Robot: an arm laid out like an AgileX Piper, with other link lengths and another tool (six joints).
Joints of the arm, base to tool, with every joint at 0 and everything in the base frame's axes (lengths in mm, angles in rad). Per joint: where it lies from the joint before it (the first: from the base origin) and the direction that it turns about. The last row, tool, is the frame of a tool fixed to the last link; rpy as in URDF.
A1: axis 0 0 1 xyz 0 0 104.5
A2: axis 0 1 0 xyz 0 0 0
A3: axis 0 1 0 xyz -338.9 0 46.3
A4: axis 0.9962 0 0.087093 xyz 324.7 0 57.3
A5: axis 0 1 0 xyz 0 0 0
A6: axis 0.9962 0 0.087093 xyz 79.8 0 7
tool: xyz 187.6 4 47.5 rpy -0.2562 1.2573 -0.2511
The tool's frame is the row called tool.
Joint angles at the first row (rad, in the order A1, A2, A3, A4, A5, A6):
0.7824, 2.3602, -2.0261, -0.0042, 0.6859, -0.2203
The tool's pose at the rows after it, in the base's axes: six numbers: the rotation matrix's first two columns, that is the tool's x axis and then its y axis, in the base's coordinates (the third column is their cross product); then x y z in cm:
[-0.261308 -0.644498 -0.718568 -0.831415 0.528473 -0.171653 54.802 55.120 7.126]
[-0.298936 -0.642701 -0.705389 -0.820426 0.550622 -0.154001 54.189 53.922 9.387]
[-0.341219 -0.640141 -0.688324 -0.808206 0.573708 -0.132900 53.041 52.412 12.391]
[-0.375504 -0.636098 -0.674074 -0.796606 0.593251 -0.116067 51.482 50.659 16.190]
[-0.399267 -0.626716 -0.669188 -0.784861 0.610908 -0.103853 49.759 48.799 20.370]
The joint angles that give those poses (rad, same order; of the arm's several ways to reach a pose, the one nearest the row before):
0.7792, 2.3361, -2.0324, -0.0173, 0.7322, -0.1913
0.7763, 2.2930, -2.0374, -0.0218, 0.8060, -0.1607
0.7749, 2.2347, -2.0416, -0.0234, 0.8998, -0.1286
0.7746, 2.1626, -2.0453, -0.0242, 1.0002, -0.1017
0.7746, 2.0842, -2.0472, -0.0251, 1.0906, -0.0785

